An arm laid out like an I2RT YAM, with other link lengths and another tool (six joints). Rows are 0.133 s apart.
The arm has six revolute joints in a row. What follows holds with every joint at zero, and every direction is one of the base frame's.
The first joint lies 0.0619 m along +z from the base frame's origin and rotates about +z.
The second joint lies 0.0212 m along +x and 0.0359 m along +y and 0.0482 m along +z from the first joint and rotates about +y.
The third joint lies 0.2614 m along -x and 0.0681 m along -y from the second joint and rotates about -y.
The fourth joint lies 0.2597 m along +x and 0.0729 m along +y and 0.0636 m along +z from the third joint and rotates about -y.
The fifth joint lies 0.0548 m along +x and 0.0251 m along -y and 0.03 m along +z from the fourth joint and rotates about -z.
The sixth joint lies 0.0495 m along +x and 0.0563 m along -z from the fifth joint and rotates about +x.
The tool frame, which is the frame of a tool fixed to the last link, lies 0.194 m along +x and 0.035 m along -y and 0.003 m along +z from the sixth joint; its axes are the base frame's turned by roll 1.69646, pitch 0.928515 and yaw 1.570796 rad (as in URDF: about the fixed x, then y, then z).
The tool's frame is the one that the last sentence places.
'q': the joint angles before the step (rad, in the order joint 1, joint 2, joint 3, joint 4, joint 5, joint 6). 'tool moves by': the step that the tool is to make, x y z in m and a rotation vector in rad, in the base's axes. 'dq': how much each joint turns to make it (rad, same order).
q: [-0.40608, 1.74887, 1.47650, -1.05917, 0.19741, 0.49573]
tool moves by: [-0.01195, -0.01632, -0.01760, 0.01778, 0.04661, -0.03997]
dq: [-0.05379, 0.05225, -0.00002, 0.00535, 0.00038, -0.01450]
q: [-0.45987, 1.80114, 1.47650, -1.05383, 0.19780, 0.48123]
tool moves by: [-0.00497, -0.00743, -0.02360, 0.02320, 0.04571, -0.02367]
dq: [-0.02441, 0.06942, 0.00000, 0.01830, 0.00000, -0.00075]
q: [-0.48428, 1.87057, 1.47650, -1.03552, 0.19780, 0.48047]
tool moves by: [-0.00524, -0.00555, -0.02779, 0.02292, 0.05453, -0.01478]
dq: [-0.01678, 0.08201, 0.00001, 0.02365, 0.00534, -0.00266]
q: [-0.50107, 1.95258, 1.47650, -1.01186, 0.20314, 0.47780]
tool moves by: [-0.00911, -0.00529, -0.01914, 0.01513, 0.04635, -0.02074]
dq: [-0.01906, 0.05799, 0.00001, 0.00991, 0.00953, 0.00115]
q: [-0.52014, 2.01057, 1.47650, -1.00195, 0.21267, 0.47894]
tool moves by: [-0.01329, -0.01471, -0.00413, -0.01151, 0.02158, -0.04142]
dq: [-0.04083, 0.01717, 0.00002, 0.00457, 0.02098, -0.00001]
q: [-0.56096, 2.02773, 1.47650, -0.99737, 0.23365, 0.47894]
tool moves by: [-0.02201, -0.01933, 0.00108, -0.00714, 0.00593, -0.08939]
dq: [-0.07401, -0.00039, -0.00003, -0.00493, 0.00954, 0.01564]
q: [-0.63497, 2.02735, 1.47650, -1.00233, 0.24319, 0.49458]
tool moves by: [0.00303, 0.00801, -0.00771, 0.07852, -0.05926, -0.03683]
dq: [-0.04120, -0.00001, -0.00002, -0.00037, -0.09842, -0.00267]
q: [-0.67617, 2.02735, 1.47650, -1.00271, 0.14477, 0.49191]
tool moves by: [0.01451, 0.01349, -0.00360, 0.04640, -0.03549, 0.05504]
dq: [0.01678, 0.00000, 0.00000, 0.00343, -0.05913, -0.03739]
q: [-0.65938, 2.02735, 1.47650, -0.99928, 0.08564, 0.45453]
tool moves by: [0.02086, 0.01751, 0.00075, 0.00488, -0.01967, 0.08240]
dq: [0.06331, -0.00457, 0.00115, 0.00878, -0.01603, -0.01871]
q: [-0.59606, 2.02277, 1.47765, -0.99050, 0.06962, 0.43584]
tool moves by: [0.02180, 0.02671, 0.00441, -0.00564, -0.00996, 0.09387]
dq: [0.09384, -0.01258, 0.00038, -0.00152, -0.00039, -0.00002]
